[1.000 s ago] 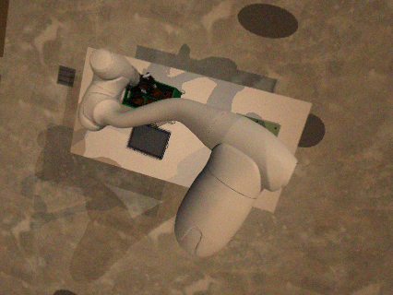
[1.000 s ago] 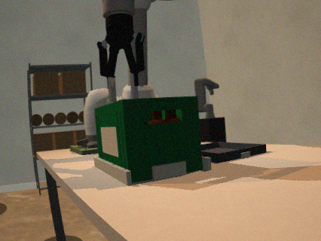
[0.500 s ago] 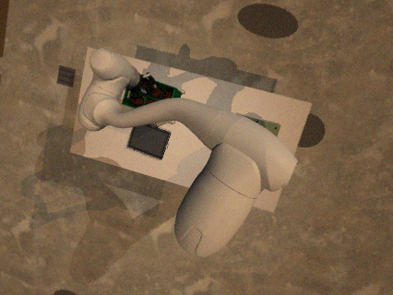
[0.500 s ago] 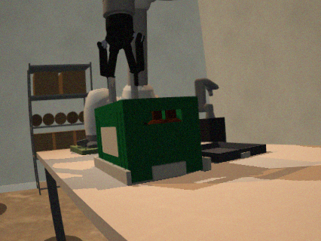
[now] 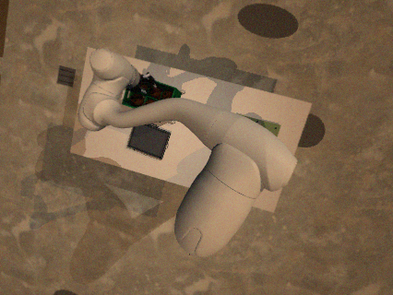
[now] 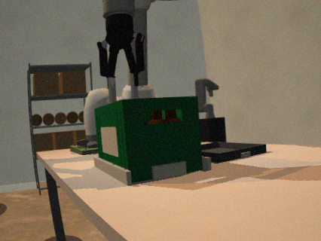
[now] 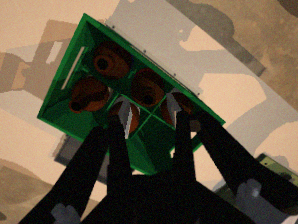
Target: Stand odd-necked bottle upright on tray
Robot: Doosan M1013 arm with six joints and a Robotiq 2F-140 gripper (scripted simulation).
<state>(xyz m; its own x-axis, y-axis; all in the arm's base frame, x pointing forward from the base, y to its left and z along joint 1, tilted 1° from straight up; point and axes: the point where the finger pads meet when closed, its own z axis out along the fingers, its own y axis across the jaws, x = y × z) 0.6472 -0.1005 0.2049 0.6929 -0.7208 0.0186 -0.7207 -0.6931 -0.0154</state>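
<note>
Right now my hand is 130 mm above the brown bottle. Also, from my hand: green crate (130 mm below, 40 mm to the left); then dark tray (310 mm to the left, 200 mm below, 20 mm behind).
</note>
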